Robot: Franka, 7 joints.
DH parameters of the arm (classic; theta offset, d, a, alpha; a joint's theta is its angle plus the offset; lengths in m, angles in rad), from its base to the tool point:
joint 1: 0 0.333 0 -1.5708
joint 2: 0 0 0 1.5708
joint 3: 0 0.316 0.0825 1.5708
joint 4: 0 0 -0.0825 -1.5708
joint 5: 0 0.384 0 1.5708
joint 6: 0 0 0.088 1.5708
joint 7: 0 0.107 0 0
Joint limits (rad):
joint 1: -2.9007..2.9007
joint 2: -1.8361..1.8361
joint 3: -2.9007..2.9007
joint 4: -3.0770..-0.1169
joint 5: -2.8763..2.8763
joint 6: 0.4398..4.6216
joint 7: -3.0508..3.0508
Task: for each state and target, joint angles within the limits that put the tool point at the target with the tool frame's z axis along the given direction. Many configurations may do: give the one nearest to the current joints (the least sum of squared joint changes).
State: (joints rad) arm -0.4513 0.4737 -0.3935 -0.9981 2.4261 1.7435 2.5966
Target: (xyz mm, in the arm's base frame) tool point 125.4 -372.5 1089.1 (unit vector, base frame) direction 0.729 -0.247 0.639
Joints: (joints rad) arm -0.6467 0.1392 -0.8100 -0.6030 1.8801 2.4237 2.5966
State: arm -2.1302 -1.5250 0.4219 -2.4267 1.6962 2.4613 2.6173
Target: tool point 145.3 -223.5 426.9 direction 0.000 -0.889 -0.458
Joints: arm -1.7644 -1.6682 1.2431 -3.0770 1.4563 2.5343 2.6173
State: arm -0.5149 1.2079 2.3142 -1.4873 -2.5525 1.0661 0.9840
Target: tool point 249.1 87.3 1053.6 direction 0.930 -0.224 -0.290
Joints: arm -0.4237 0.6547 2.8041 -1.0438 -2.5495 1.0132 0.9840
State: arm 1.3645 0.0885 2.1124 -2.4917 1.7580 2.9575 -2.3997
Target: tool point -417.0 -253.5 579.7 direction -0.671 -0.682 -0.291
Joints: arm 1.4579 0.3797 2.5262 -2.1512 1.6262 3.2823 -2.3997
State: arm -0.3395 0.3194 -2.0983 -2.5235 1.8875 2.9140 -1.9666
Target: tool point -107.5 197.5 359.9 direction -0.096 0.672 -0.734
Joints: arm -0.8469 0.6695 -2.8669 -2.9542 2.2413 3.6137 -1.9666
